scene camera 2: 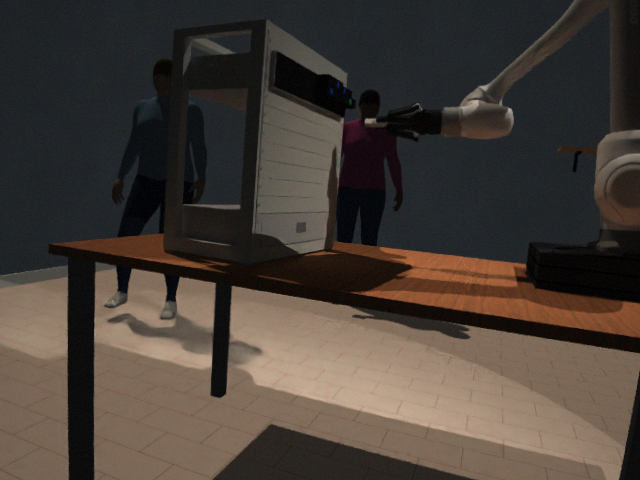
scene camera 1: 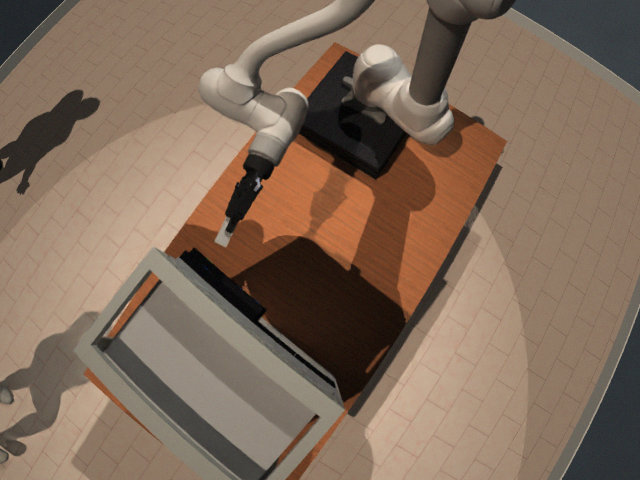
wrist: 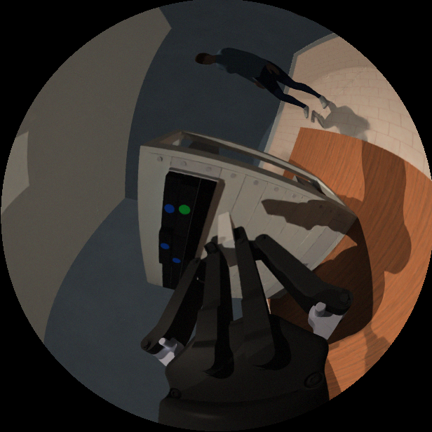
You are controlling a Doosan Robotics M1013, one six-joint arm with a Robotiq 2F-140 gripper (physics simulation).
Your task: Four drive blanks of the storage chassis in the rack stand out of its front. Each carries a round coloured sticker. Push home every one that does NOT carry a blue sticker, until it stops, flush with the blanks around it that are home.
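Pixels of known places: gripper, between the fingertips: (scene camera 2: 364, 123) (scene camera 1: 220, 244); arm's base, origin of its link: (scene camera 2: 630, 250) (scene camera 1: 373, 97).
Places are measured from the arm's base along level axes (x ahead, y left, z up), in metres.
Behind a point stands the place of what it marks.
The black storage chassis (scene camera 1: 222, 281) @[x 0.849, y 0.063, z 0.422 m] (scene camera 2: 297, 80) @[x 0.893, y 0.277, z 0.378 m] (wrist: 197, 197) sits high in the light grey rack (scene camera 1: 227, 318) @[x 0.901, y 0.132, z 0.489 m] (scene camera 2: 178, 155) @[x 1.176, y 0.388, z 0.157 m] (wrist: 150, 200). A green sticker (scene camera 2: 349, 101) @[x 0.831, y 0.000, z 0.379 m] (wrist: 184, 209) marks one blank; in scene camera 2 it stands out in front of the chassis. In the wrist view, blue stickers show beside it (wrist: 169, 208), lower down (wrist: 165, 246) and lowest (wrist: 176, 260). Exact blank depths are hard to judge. My gripper (scene camera 1: 223, 236) @[x 0.782, y -0.026, z 0.317 m] (scene camera 2: 372, 122) @[x 0.782, y -0.026, z 0.317 m] (wrist: 227, 222) is shut and empty, its pale fingertips together. It is apart from the chassis, in front and slightly below the green sticker's level.
Pale panels (scene camera 2: 294, 170) @[x 0.904, y 0.229, z 0.142 m] fill the rack front below the chassis. The rack stands on the wooden table (scene camera 1: 289, 175) @[x 0.408, y -0.112, z -0.109 m] (scene camera 2: 465, 279) @[x 0.419, y 0.173, z -0.109 m] (wrist: 325, 155). The arm's black base (scene camera 1: 330, 118) @[x 0.165, y -0.087, z -0.013 m] (scene camera 2: 578, 268) @[x 0.154, y 0.168, z -0.046 m] is at the other end. Two people (scene camera 2: 168, 139) (scene camera 2: 367, 170) stand beyond the table.
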